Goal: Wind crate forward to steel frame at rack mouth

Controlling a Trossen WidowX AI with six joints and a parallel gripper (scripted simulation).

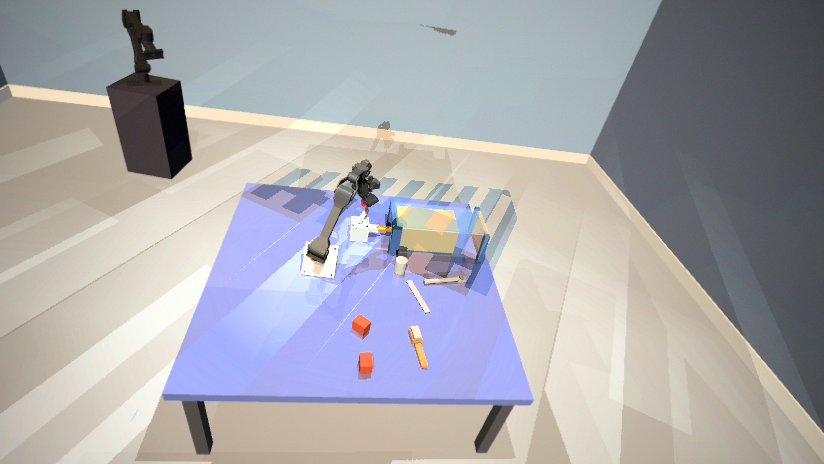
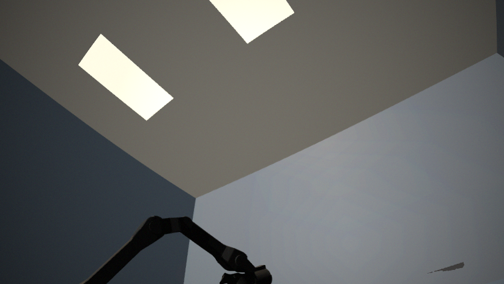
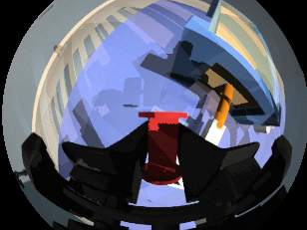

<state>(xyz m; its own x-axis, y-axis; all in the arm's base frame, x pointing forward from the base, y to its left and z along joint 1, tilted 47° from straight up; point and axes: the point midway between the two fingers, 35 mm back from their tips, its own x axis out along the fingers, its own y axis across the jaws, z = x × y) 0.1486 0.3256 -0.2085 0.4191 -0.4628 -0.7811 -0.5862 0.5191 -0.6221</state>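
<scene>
My gripper tip is now 20 mm past the winch handle, 50 mm to the left of it and 30 mm above it. The rest, counted from my gripper tip: red piece: 10 mm behind, 10 mm to the right; then blue steel frame: 130 mm ahead, 80 mm to the right, 30 mm below; then grey winch: 40 mm behind, 120 mm to the right, 100 mm below.
</scene>
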